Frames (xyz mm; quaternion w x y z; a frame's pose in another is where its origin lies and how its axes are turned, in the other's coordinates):
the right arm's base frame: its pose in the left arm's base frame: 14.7 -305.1 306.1 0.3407 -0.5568 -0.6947 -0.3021
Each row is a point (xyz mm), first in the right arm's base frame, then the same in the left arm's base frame.
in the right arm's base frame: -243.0 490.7 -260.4
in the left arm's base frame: 566.9 -554.3 281.5
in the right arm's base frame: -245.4 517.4 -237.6
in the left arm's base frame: 590.3 -532.2 267.3
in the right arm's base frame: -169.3 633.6 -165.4
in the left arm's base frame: 683.0 -408.3 291.4
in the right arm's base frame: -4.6 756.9 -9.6
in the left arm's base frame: 758.1 -166.0 338.5
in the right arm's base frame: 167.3 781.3 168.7
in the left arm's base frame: 732.2 78.9 374.4
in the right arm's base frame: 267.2 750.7 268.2
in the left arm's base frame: 673.8 209.1 395.8
